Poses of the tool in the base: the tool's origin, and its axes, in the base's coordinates. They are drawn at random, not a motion.
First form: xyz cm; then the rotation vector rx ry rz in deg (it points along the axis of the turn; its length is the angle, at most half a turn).
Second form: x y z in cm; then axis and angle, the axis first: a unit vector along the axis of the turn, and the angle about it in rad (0 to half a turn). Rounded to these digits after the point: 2 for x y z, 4 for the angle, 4 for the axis.
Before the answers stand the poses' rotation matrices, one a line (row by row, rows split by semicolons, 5 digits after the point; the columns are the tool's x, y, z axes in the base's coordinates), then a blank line. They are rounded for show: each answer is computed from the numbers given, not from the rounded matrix.
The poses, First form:
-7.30 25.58 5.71 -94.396 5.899 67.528
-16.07 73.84 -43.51 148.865 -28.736 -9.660
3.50 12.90 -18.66 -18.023 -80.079 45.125
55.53 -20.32 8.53 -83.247 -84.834 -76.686
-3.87 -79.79 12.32 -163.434 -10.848 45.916
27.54 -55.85 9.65 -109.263 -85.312 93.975
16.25 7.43 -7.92 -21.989 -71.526 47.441
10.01 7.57 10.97 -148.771 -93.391 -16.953
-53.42 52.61 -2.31 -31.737 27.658 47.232
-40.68 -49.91 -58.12 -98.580 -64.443 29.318
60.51 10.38 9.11 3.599 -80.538 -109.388
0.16 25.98 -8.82 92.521 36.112 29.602
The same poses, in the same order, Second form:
0.50950 -0.58076 -0.63493; 0.46187 -0.43799 0.77126; -0.72601 -0.68621 0.04508
0.92504 -0.31895 -0.20631; -0.37881 -0.81495 -0.43859; -0.02825 0.48387 -0.87469
-0.02459 -0.30574 -0.95180; 0.65579 0.71367 -0.24619; 0.75454 -0.63023 0.18296
-0.16480 0.96690 0.19482; 0.29114 -0.14104 0.94623; 0.94238 0.21266 -0.25826
0.84729 0.07526 -0.52577; 0.16800 -0.97706 0.13089; -0.50386 -0.19923 -0.84050
-0.13504 0.53508 -0.83394; 0.77846 -0.46340 -0.42339; -0.61299 -0.70636 -0.35396
0.08450 -0.33983 -0.93668; 0.73075 0.66021 -0.17360; 0.67740 -0.66981 0.30412
0.42196 0.89736 0.12925; 0.88553 -0.43850 0.15347; 0.19439 0.04969 -0.97966
0.58823 -0.78739 0.18439; 0.54609 0.55493 0.62756; -0.59646 -0.26846 0.75642
0.48259 0.44951 -0.75169; 0.86202 -0.09187 0.49848; 0.15502 -0.88854 -0.43182
-0.71675 0.53338 -0.44919; -0.58731 -0.11448 0.80122; 0.37593 0.83809 0.39531
0.74914 0.10683 0.65374; 0.66200 -0.08572 -0.74459; -0.02351 0.99058 -0.13494

-7.30 25.58 5.71 -0.8123 0.0508 0.5811 2.0283
-16.07 73.84 -43.51 0.9799 -0.1892 -0.0636 2.6515
3.50 12.90 -18.66 -0.1924 -0.8549 0.4818 1.6348
55.53 -20.32 8.53 -0.5885 -0.5998 -0.5421 2.4687
-3.87 -79.79 12.32 -0.9608 -0.0638 0.2699 2.9689
27.54 -55.85 9.65 -0.6524 -0.5094 0.5611 2.9230
16.25 7.43 -7.92 -0.2482 -0.8073 0.5354 1.5464
10.01 7.57 10.97 -0.8430 -0.5292 -0.0961 3.0800
-53.42 52.61 -2.31 -0.5016 0.4371 0.7465 1.1043
-40.68 -49.91 -58.12 -0.8122 -0.5310 0.2416 2.1183
60.51 10.38 9.11 0.0265 -0.5927 -0.8050 2.3717
0.16 25.98 -8.82 0.8927 0.3484 0.2856 1.8088

